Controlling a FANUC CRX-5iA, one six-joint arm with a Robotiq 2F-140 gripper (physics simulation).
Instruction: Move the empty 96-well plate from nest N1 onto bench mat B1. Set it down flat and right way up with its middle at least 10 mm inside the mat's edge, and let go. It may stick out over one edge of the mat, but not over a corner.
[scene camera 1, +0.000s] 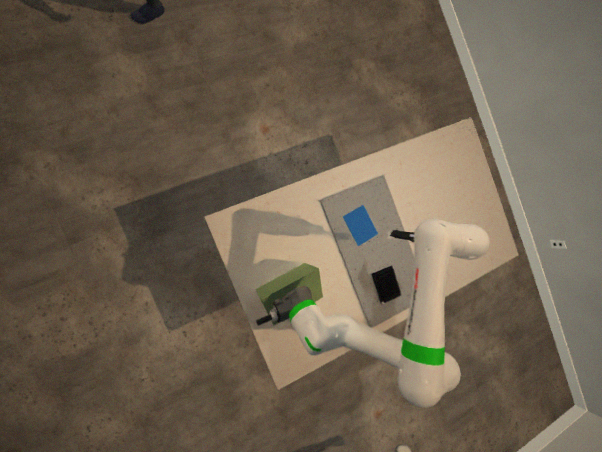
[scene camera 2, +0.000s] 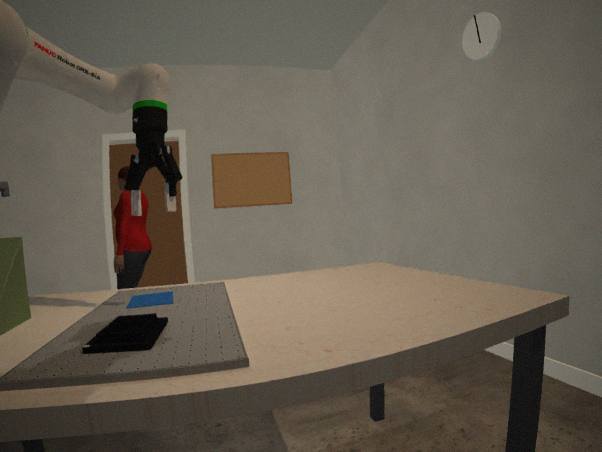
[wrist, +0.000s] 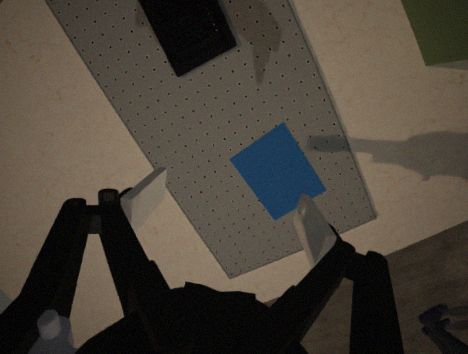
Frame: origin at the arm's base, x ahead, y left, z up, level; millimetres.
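Seen in the pictures: gripper, fingertip midpoint: (scene camera 1: 401, 239) (scene camera 2: 153, 213) (wrist: 231, 195); arm's base, link origin: (scene camera 1: 294, 298).
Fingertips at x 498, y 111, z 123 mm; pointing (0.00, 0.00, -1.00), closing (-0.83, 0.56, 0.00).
Offsets run from my fingertips to a thing's top centre. "spot": to the spot under its first point. Level surfaces: height alone.
The black plate {dx -5, dy -245, dz -217 mm} (scene camera 1: 386, 284) (scene camera 2: 131, 326) (wrist: 195, 30) and its black nest {spot: dx +1, dy -325, dz -233 mm} (scene camera 2: 117, 346) are hard to tell apart; the wells cannot be made out. They sit low on the grey perforated board {dz -243 mm} (scene camera 1: 350, 195) (scene camera 2: 200, 340) (wrist: 165, 130). The blue bench mat {dz -241 mm} (scene camera 1: 360, 225) (scene camera 2: 151, 300) (wrist: 275, 170) lies flat on the same board, apart from the nest, with nothing on it. My gripper (scene camera 2: 153, 205) (wrist: 231, 195) is open and empty, pointing down, high above the table. In the wrist view one fingertip overlaps the mat's lower edge. In scene camera 1 the arm's wrist hides most of the gripper.
A green block (scene camera 1: 285, 281) (scene camera 2: 12, 280) (wrist: 445, 30) stands beside the board near the arm's base. The board lies on a pale wooden table {dz -256 mm} (scene camera 1: 440, 165) (scene camera 2: 350, 310) (wrist: 45, 125). A person in red (scene camera 2: 134, 220) stands behind the table, by the door.
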